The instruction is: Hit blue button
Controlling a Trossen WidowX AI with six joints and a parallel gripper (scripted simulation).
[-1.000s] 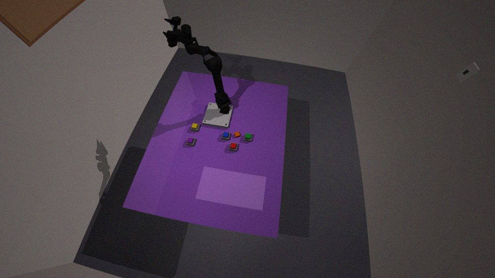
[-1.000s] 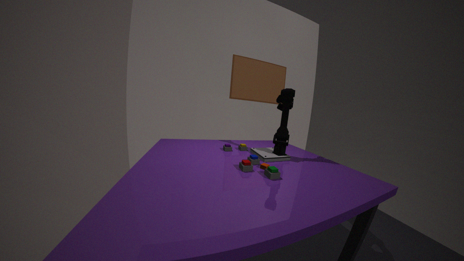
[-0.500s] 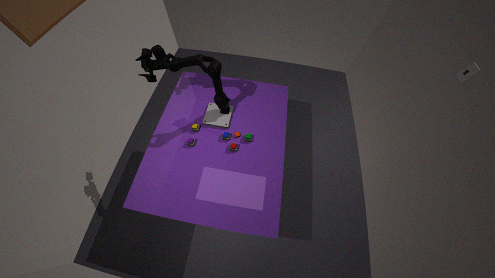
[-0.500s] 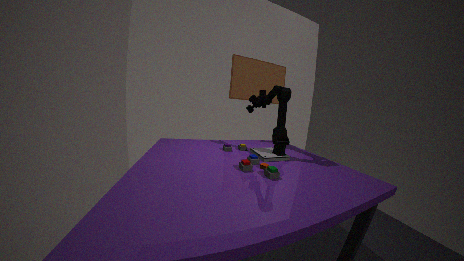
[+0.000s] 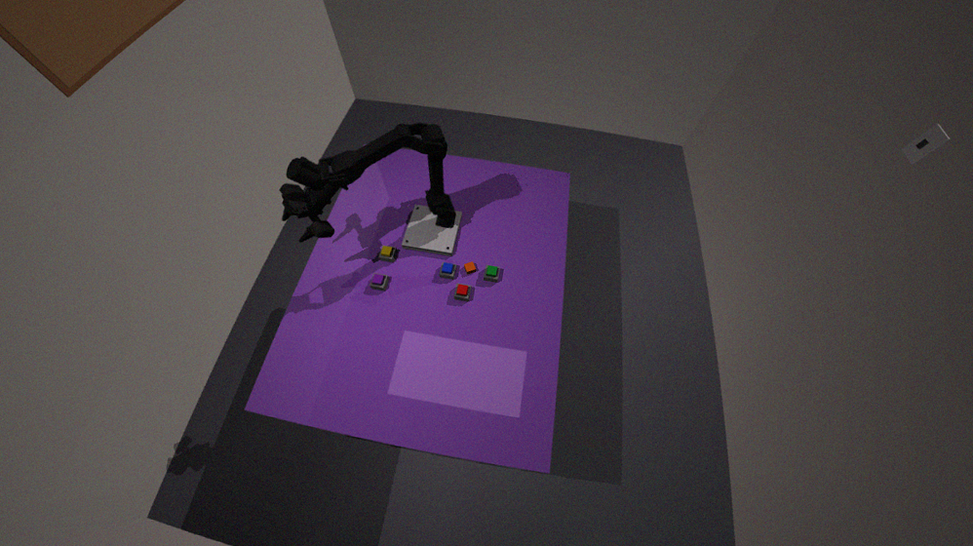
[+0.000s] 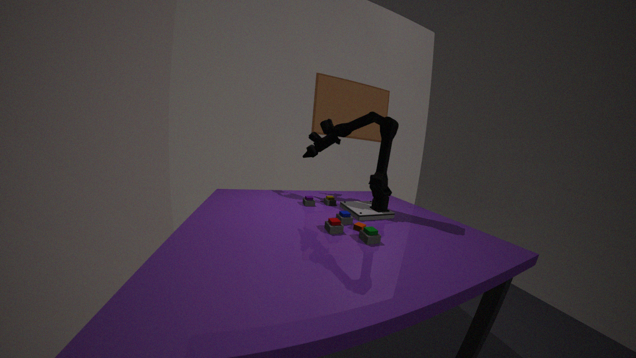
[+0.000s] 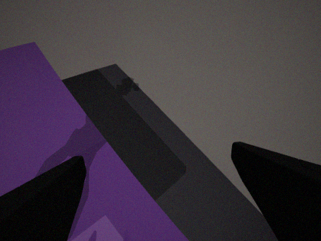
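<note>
Now: gripper tip 440 mm to the right of the blue button, 190 mm above it and 50 mm past it. From my gripper tip the other things lie so: purple button (220 mm to the left, 190 mm below, 30 mm ahead); yellow button (220 mm to the left, 190 mm below, 80 mm behind); red button (500 mm to the left, 190 mm below, 20 mm ahead).
</note>
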